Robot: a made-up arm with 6 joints.
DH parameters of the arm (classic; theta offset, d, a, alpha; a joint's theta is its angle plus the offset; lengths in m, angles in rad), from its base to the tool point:
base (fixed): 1.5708 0.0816 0 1.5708
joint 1: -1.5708 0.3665 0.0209 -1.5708
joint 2: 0 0.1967 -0.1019 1.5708
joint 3: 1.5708 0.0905 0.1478 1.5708
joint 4: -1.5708 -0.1 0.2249 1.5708
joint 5: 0 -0.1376 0.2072 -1.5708
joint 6: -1.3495 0 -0.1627 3.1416
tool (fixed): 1.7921 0.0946 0 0
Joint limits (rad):
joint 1: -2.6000..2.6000
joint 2: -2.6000..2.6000
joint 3: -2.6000..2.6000
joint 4: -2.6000..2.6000
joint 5: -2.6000..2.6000
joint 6: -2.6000..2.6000
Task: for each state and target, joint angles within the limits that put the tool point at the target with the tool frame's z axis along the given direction. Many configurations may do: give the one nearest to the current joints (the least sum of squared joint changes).
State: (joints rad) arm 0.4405 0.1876 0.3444 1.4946 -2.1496 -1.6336
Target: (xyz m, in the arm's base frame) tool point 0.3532 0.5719 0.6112 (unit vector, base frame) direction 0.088 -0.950 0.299
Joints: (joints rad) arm 0.2100 -0.4058 -0.4498 1.2927 -1.5730 -2.0103
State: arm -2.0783 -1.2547 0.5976 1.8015 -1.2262 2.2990
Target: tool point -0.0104 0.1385 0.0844 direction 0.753 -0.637 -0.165
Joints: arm -1.3745 -1.5274 1.3409 2.2634 -1.7870 2.6000
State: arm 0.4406 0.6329 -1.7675 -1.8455 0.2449 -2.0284
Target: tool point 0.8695 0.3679 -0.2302 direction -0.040 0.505 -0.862
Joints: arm -0.4784 1.0632 -2.4686 -2.3221 0.7125 -1.3664
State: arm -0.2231 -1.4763 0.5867 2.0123 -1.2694 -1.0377
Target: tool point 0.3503 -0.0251 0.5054 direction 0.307 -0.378 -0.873
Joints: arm -0.3832 -1.0849 1.3808 2.3492 -1.6825 -0.8524
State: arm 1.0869 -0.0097 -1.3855 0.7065 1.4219 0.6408
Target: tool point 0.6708 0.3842 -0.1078 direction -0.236 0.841 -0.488
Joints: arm 0.9968 -0.3831 -1.6773 0.9437 1.4374 -0.1634
